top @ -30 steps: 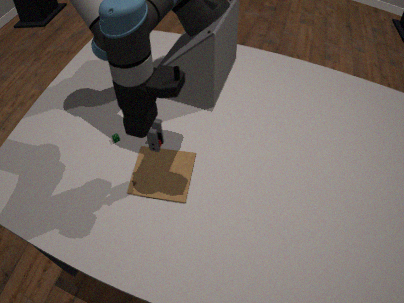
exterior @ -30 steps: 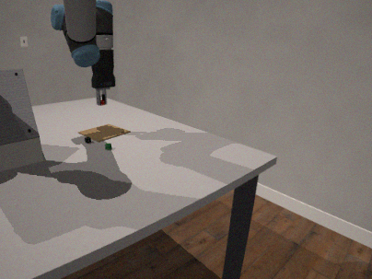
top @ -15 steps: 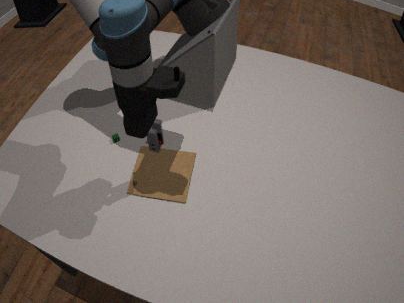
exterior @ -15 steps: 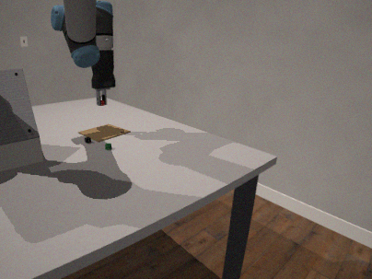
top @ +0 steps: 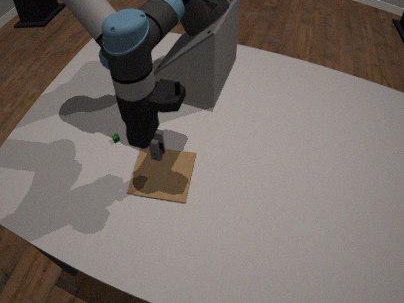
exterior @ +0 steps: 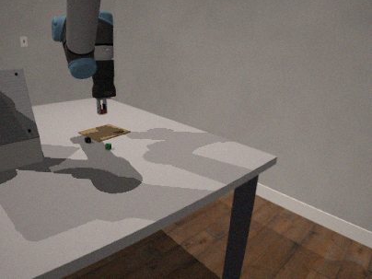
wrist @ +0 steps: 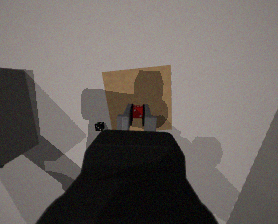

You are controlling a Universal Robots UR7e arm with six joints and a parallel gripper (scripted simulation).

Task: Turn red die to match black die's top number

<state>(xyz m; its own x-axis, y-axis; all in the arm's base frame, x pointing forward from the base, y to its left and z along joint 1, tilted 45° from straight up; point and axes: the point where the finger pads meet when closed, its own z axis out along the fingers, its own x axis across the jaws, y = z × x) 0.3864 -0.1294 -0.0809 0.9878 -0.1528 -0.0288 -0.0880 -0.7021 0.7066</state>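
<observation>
My hand is 90 mm above the tan mat. The rest, counted from my hand: green die (70 mm behind, 150 mm to the right, 80 mm below); black die (90 mm behind, 50 mm to the right, 80 mm below); red die (10 mm below).
</observation>
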